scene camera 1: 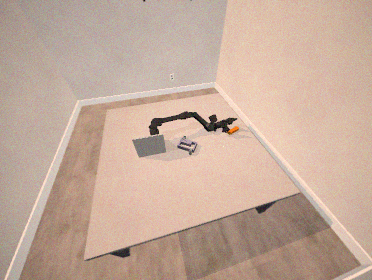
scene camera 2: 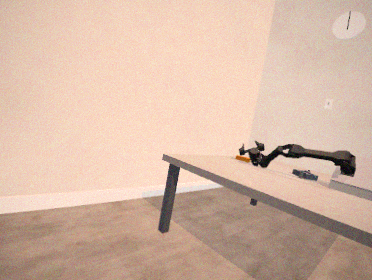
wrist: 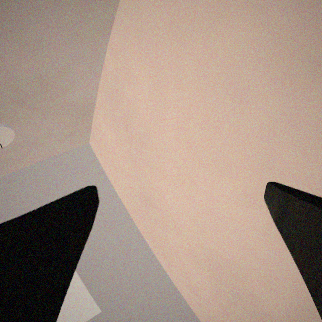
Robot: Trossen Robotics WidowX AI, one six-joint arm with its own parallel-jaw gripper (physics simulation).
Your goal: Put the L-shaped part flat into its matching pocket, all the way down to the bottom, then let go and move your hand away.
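Places are measured from the arm's base along level axes (x ahead, y left, z up), in millimetres.
Pixels of known places: gripper, fingertip midpoint: [scene camera 1: 235, 119] [scene camera 2: 249, 141] [wrist: 182, 192]; arm's base at its link origin: [scene camera 1: 154, 135] [scene camera 2: 348, 171].
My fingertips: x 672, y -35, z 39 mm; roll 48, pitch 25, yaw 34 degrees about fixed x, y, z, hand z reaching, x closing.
Observation:
Ahead of a thing's pixels: the offset from my fingertips to its top centre. Level surfaces: height alone.
The orange part {dx +13, dy +22, dz -124 mm} [scene camera 1: 233, 130] [scene camera 2: 242, 158] is at the right of the table in scene camera 1, near the wall side; its L shape is too small to make out. My gripper [scene camera 1: 232, 125] [scene camera 2: 250, 147] [wrist: 182, 192] is open, with no thing between the fingers. It is right beside and partly above the orange part; whether they touch cannot be told. The fingers point toward the walls in the wrist view, where the part does not show. The blue-grey fixture {dx -431, dy -47, dz -106 mm} [scene camera 1: 187, 145] [scene camera 2: 305, 174] lies on the table; its pocket shapes are not clear.
A grey panel [scene camera 1: 150, 146] stands near the arm's base, left of the fixture in scene camera 1. The arm reaches over the table {dz -155 mm} [scene camera 1: 165, 200] [scene camera 2: 225, 172] behind the fixture. The table's right edge and the pale wall [scene camera 1: 300, 75] [scene camera 2: 125, 90] lie beyond the gripper.

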